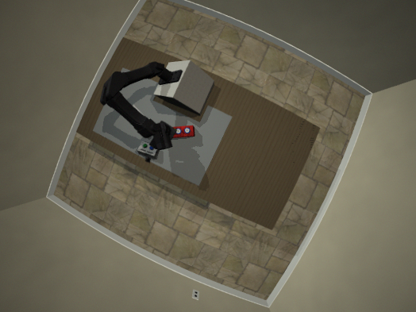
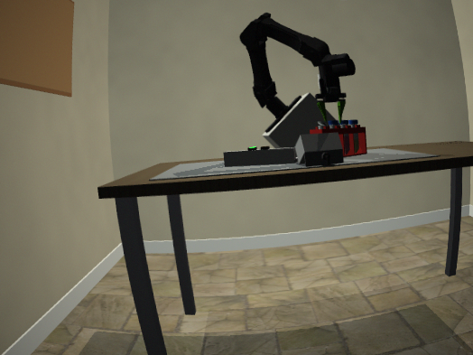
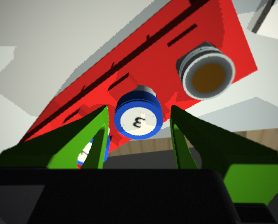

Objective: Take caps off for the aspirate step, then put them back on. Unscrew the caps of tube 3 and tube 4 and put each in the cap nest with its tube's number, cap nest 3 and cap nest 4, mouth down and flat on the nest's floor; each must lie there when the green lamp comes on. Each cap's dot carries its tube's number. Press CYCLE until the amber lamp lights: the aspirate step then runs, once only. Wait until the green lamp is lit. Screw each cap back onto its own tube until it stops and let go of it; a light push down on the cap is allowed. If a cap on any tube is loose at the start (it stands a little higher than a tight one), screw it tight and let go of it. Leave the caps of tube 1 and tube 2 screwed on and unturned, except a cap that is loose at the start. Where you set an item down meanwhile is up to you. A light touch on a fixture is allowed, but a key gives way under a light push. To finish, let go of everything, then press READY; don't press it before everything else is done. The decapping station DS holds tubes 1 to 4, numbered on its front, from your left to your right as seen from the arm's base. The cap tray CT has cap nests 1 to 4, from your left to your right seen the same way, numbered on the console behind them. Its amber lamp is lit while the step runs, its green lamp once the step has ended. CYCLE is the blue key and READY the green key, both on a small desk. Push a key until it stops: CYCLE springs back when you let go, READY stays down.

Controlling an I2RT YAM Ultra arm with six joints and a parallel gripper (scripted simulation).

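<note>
Now: hand right at the cap 3. Round my hand: blue key (13 cm ahead, 9 cm to the right, 5 cm below); then cap 1 (4 cm behind, 10 cm to the left); then cap 2 (2 cm behind, 5 cm to the left).
</note>
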